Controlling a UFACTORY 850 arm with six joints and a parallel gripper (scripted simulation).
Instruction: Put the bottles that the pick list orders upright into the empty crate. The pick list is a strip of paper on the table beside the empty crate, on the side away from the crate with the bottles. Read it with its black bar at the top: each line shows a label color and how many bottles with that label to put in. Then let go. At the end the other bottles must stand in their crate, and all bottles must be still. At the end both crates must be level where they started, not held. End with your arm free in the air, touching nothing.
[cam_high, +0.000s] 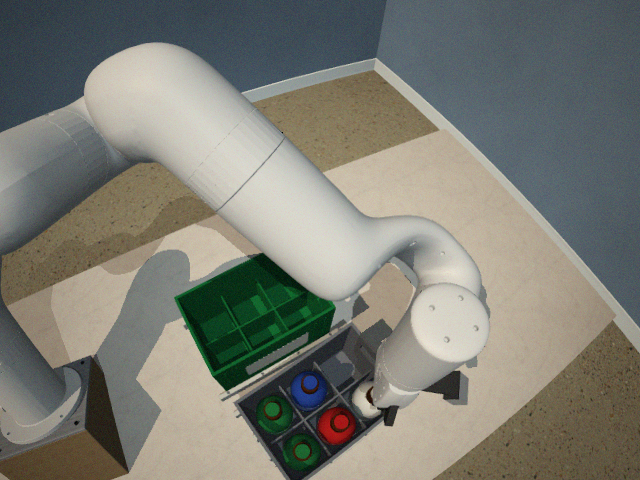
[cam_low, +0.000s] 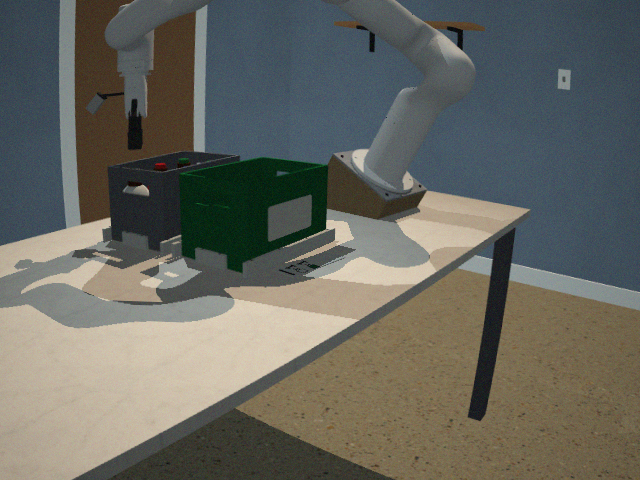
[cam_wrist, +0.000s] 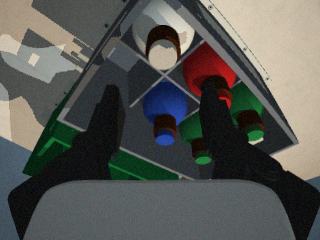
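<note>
Right now the whitish bottle is 140 mm below my hand. Round my hand: grey crate: 150 mm below, 100 mm behind, 20 mm to the left; red bottle: 140 mm below, 80 mm behind, 20 mm to the right; blue bottle: 140 mm below, 100 mm behind, 70 mm to the left.
</note>
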